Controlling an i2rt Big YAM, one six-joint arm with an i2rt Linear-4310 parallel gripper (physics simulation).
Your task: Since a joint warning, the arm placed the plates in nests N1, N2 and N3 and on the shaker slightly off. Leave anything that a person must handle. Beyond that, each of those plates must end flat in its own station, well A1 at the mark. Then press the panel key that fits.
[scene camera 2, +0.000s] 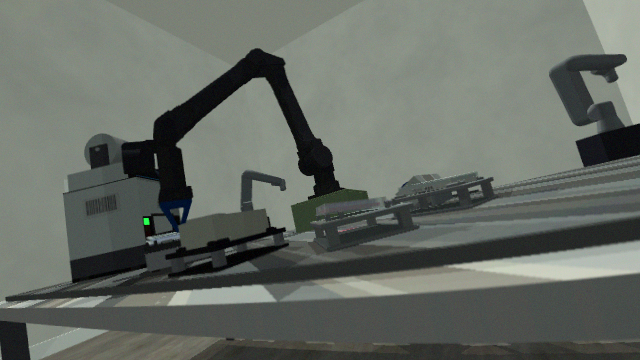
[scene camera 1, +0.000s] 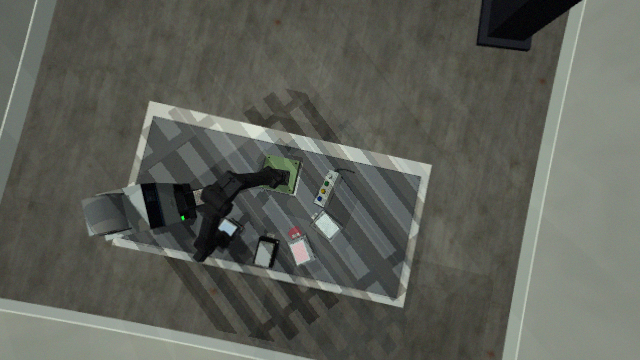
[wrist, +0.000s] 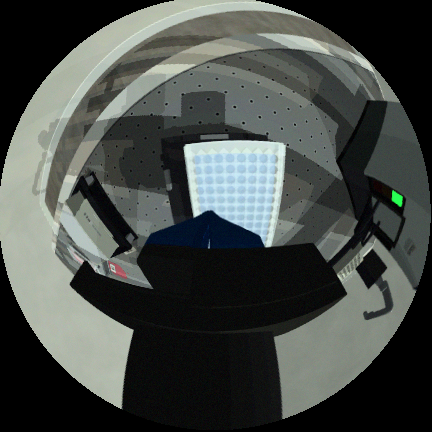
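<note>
My gripper (scene camera 2: 180, 225) (wrist: 209, 216) has its blue fingertips shut and empty; in the wrist view they overlap the near edge of the blue-welled plate (scene camera 1: 228, 227) (wrist: 240, 182). That plate sits askew over a dark station (wrist: 175, 187). A pale, plain-topped plate (scene camera 1: 265, 252) (scene camera 2: 225, 227) (wrist: 92, 220) is in a black nest (scene camera 2: 218, 257). A pink plate (scene camera 1: 300, 251) is on a grey nest (scene camera 2: 327, 237); a whitish plate (scene camera 1: 327, 225) is on another nest (scene camera 2: 465, 197). The key panel (scene camera 1: 326, 189) has blue, yellow, green and white keys. Station names and A1 marks are unreadable.
A large grey machine (scene camera 1: 172, 205) (scene camera 2: 112, 227) with a green light (scene camera 1: 183, 218) (scene camera 2: 146, 221) (wrist: 397, 198) stands beside the blue-welled plate. The arm's green base (scene camera 1: 272, 165) (scene camera 2: 302, 215) stands near the table's far edge. A red item (scene camera 1: 294, 232) (wrist: 117, 269) lies by the pink plate.
</note>
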